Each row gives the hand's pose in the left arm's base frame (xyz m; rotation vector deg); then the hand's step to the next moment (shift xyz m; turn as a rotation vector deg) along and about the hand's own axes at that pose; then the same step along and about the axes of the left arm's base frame.
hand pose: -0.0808 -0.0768 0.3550 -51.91 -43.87 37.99
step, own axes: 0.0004 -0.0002 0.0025 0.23 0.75 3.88
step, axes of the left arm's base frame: -0.0018 0.0013 0.0013 -3.14 2.21 0.96
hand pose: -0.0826 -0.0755 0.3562 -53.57 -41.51 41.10
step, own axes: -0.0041 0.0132 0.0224 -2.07 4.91 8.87
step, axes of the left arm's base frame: -0.0231 0.0121 -0.0035 -9.34 4.29 -1.23
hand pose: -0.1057 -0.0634 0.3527 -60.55 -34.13 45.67
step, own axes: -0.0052 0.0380 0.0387 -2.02 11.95 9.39
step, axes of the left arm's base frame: -0.0432 0.0262 -0.0204 -11.69 6.49 -7.51
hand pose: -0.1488 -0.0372 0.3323 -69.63 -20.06 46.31
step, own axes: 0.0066 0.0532 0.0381 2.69 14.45 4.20
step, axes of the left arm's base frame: -0.0391 0.0374 -0.0374 -6.08 6.56 -12.40
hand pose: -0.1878 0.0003 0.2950 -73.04 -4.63 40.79
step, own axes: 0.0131 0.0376 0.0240 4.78 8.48 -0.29
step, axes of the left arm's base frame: -0.0167 0.0313 -0.0301 0.14 3.22 -9.19
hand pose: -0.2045 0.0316 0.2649 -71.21 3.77 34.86
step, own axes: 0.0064 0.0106 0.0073 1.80 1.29 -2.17
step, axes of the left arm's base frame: -0.0016 0.0111 -0.0090 1.51 -1.00 -2.52
